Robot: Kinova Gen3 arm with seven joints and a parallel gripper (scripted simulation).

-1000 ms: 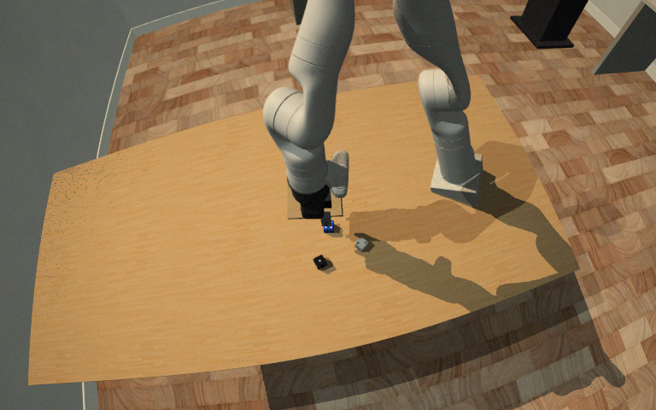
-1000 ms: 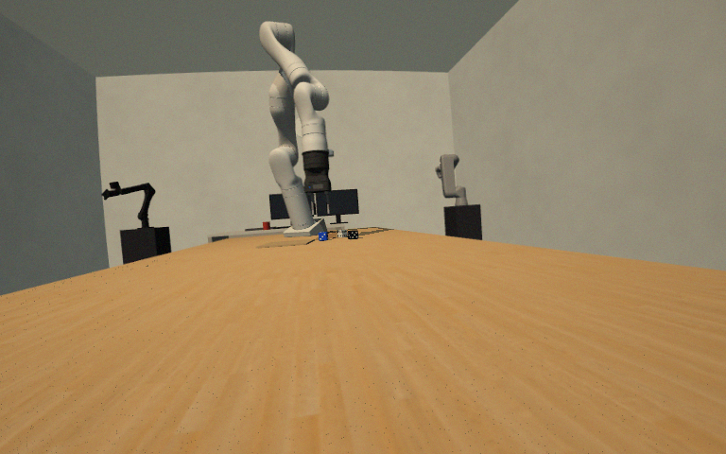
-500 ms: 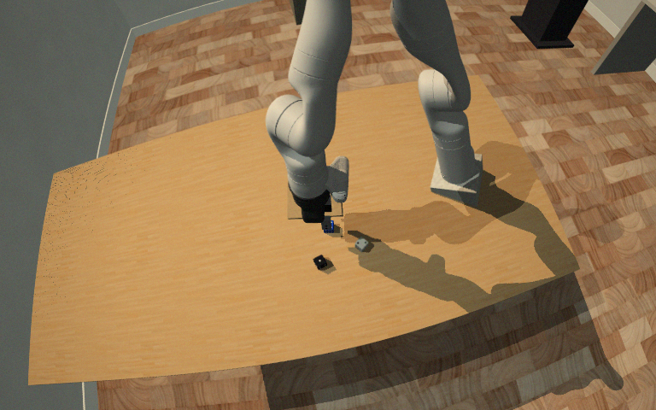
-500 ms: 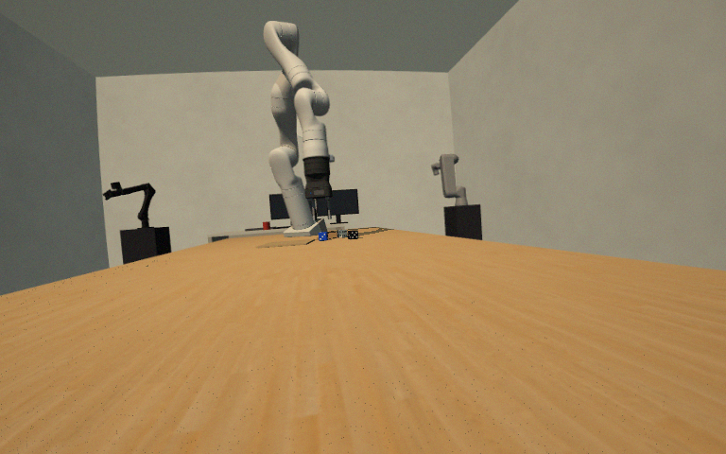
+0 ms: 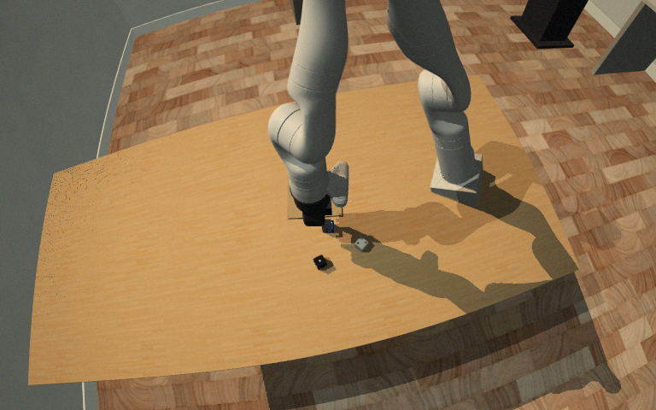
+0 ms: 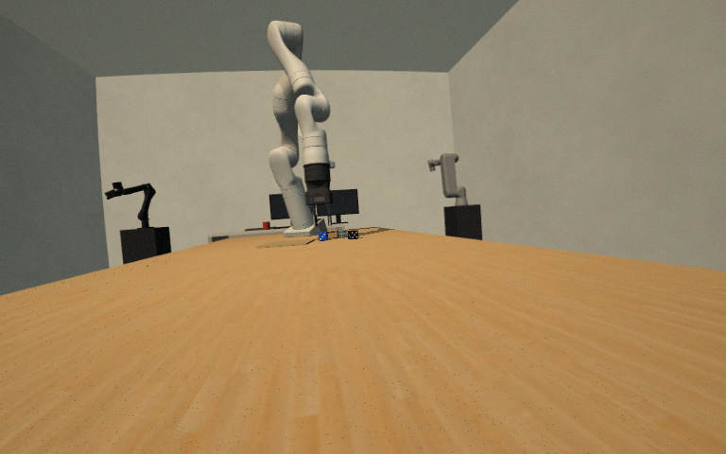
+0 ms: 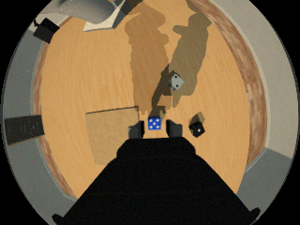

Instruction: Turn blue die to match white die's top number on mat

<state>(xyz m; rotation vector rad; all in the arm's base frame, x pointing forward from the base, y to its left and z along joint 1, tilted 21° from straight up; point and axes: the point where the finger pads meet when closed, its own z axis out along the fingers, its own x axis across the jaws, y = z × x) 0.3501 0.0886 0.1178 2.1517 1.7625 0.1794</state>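
Right now my hand is 5 cm above the blue die. The rest, counted from my hand: tan mat: 2 cm ahead, 11 cm to the right, 6 cm below; black die: 4 cm ahead, 8 cm to the left, 5 cm below; white die: 7 cm behind, 6 cm to the left, 5 cm below.
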